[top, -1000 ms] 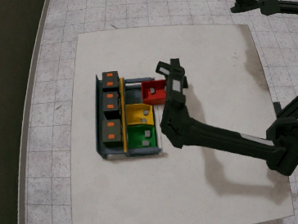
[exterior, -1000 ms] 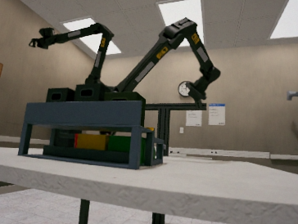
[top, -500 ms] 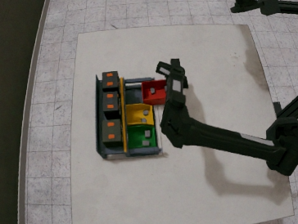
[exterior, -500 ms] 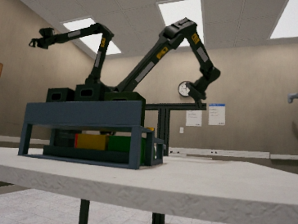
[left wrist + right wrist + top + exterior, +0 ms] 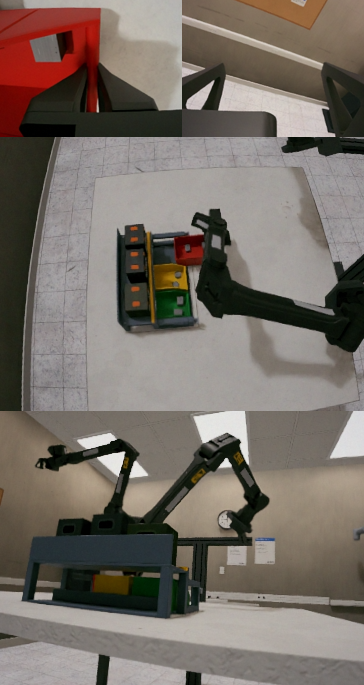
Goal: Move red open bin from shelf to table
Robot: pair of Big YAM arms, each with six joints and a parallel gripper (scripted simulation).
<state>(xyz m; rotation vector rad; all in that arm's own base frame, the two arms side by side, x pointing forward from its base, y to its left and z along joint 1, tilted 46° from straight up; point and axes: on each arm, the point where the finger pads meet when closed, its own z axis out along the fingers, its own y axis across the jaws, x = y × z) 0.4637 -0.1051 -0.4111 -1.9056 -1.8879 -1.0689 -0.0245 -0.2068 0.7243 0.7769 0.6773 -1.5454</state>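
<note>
My left gripper is now 8 cm short of the red bin. Also, from my left hand: green bin: 21 cm ahead, 23 cm to the left, 1 cm below; yellow bin: 21 cm ahead, 12 cm to the left, 1 cm below.
</note>
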